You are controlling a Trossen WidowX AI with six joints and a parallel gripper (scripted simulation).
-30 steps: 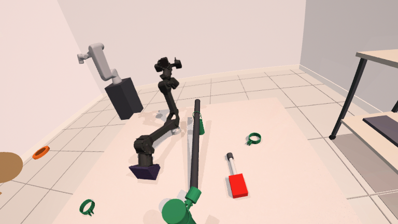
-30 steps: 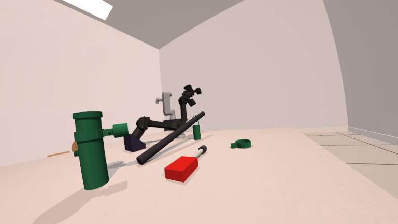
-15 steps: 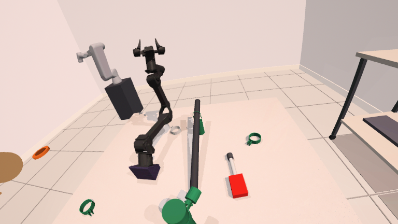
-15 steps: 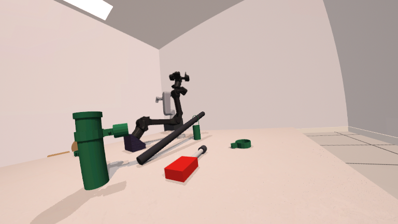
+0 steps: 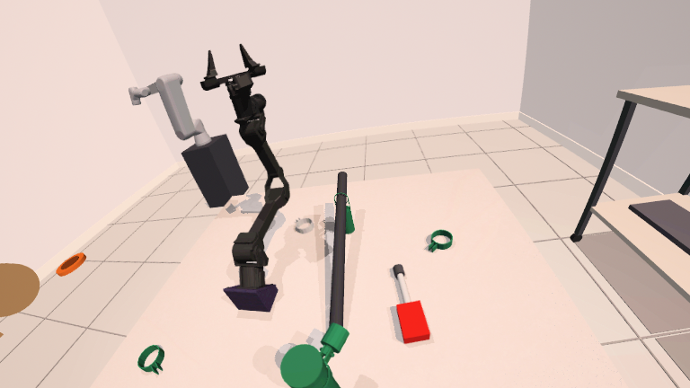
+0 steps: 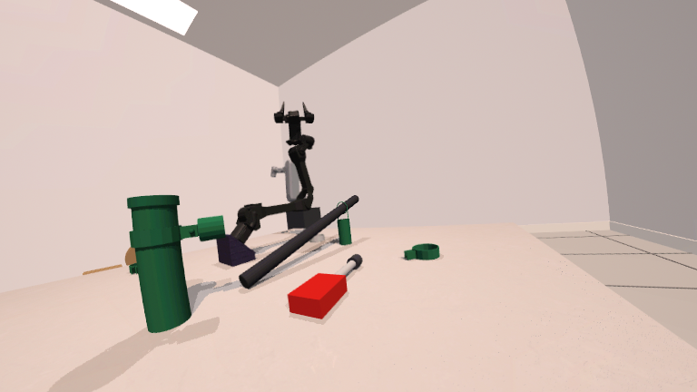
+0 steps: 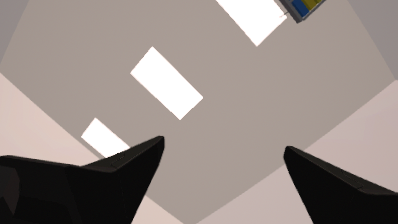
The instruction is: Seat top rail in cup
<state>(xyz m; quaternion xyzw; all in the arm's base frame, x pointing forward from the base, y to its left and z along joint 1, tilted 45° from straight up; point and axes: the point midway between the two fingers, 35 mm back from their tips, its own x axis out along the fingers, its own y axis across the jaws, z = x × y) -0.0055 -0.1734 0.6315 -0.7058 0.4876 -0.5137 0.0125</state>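
The green rail-end cup lies 26 cm ahead of my gripper tip, 51 cm to the right of it and 53 cm below it. Also, from my gripper tip: small green post 23 cm ahead, 2 cm to the right, 57 cm below; then red-headed mallet 41 cm ahead, 32 cm to the right, 66 cm below.
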